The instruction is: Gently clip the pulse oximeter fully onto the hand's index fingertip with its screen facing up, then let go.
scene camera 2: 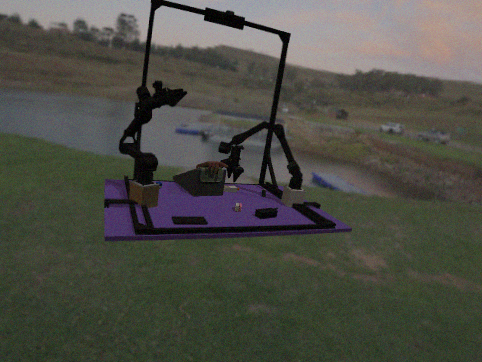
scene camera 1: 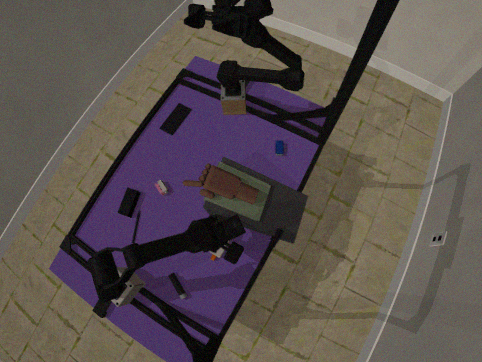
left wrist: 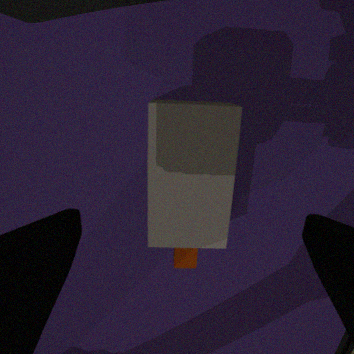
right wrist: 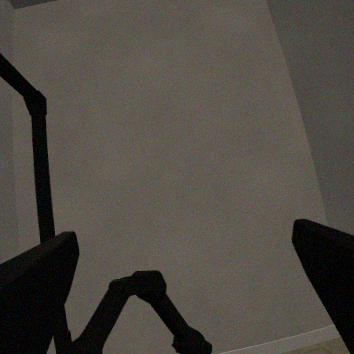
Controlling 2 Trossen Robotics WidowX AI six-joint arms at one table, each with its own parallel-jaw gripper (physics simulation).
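Frame: origin at the left arm's base, x ahead, y left, z up, level; centimetres.
Seen in the pictures: left gripper, fingertip midpoint: (scene camera 2: 231, 180) (left wrist: 194, 223); right gripper, fingertip midpoint: (scene camera 2: 185, 90) (scene camera 1: 197, 24) (right wrist: 186, 236); left arm's base, origin of the base link: (scene camera 2: 294, 187) (scene camera 1: 116, 287); right arm's base, origin of the base link: (scene camera 2: 144, 182) (scene camera 1: 233, 89).
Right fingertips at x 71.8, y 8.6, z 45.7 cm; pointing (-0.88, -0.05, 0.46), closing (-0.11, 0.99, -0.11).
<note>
Pixels of each thing's middle, then the offset from my right fingertips to it. "spot": a spot on its surface instead.
- pale grey-white block, body centre: (left wrist: 188, 190) (scene camera 1: 218, 247) (scene camera 2: 231, 188) dx -38.5, dy -27.6, dz -54.8 cm
- orange tab, surface spot: (left wrist: 185, 258) (scene camera 1: 212, 258) spot: dx -42.8, dy -28.2, dz -54.1 cm
- small pink-and-white thing, body centre: (scene camera 1: 161, 187) (scene camera 2: 238, 207) dx -33.8, dy +5.4, dz -54.6 cm
- blue block, body centre: (scene camera 1: 279, 148) dx +7.3, dy -23.4, dz -54.6 cm
- black box, body centre: (scene camera 1: 129, 202) (scene camera 2: 266, 213) dx -46.9, dy +12.5, dz -54.4 cm
- flat black piece, body centre: (scene camera 2: 189, 220) (scene camera 1: 175, 118) dx -6.1, dy +22.6, dz -55.8 cm
- dark cylinder, body centre: (scene camera 1: 177, 286) dx -59.1, dy -24.0, dz -54.9 cm
A brown hand (scene camera 1: 225, 185) (scene camera 2: 212, 165) lies on a green pad on a grey wedge stand (scene camera 1: 290, 212) (scene camera 2: 207, 188), its index finger (scene camera 1: 192, 183) stretched out towards the left in scene camera 1. The finger is bare. A pale grey-white block (left wrist: 192, 200) (scene camera 2: 231, 188) with an orange tab (left wrist: 185, 258) (scene camera 1: 213, 258) lies on the purple mat. I cannot tell whether it is the pulse oximeter; no screen shows. My left gripper (left wrist: 194, 223) (scene camera 2: 234, 177) is open above the block, with its fingers wide on both sides. My right gripper (right wrist: 186, 236) (scene camera 2: 184, 93) is open, raised high above the table.
A small pink-and-white thing (scene camera 1: 161, 187) (scene camera 2: 238, 206), a blue block (scene camera 1: 279, 147), a black box (scene camera 1: 128, 202) (scene camera 2: 266, 213), a flat black piece (scene camera 1: 175, 119) (scene camera 2: 189, 220) and a dark cylinder (scene camera 1: 177, 286) lie on the mat. Black frame bars border the mat.
</note>
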